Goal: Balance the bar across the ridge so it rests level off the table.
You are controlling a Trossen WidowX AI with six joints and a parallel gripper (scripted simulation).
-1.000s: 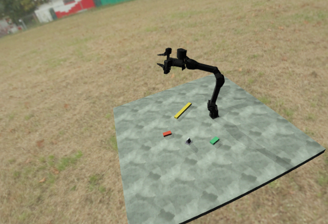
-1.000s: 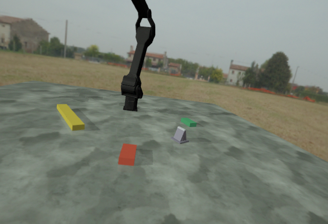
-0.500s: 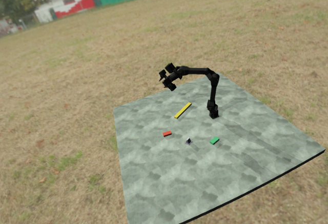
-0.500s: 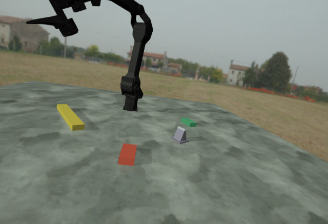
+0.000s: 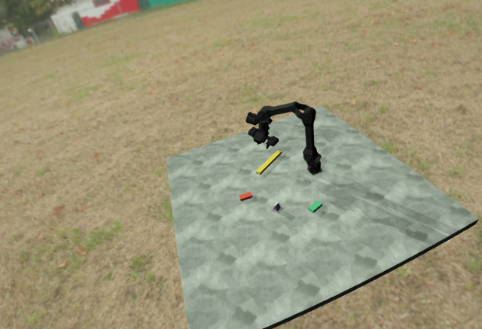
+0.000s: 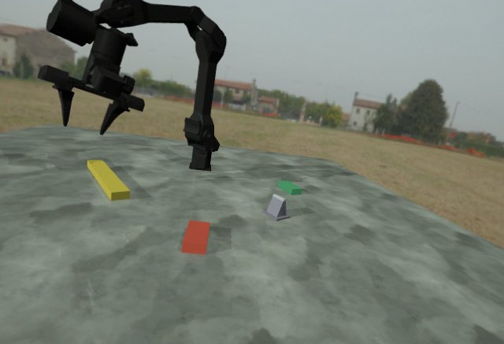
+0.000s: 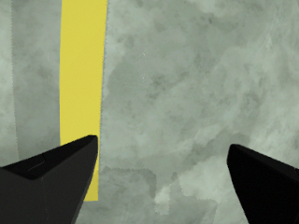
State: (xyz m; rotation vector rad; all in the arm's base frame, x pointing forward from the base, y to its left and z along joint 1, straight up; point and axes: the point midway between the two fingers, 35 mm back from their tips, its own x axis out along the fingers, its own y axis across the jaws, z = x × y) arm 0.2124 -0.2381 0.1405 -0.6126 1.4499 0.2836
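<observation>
My gripper tip is now 10 mm past the bar, 40 mm to the right of it and 100 mm above it. The rest, counted from my gripper tip: green block: 80 mm behind, 490 mm to the left, 100 mm below; then red block: 220 mm ahead, 250 mm to the left, 100 mm below.
</observation>
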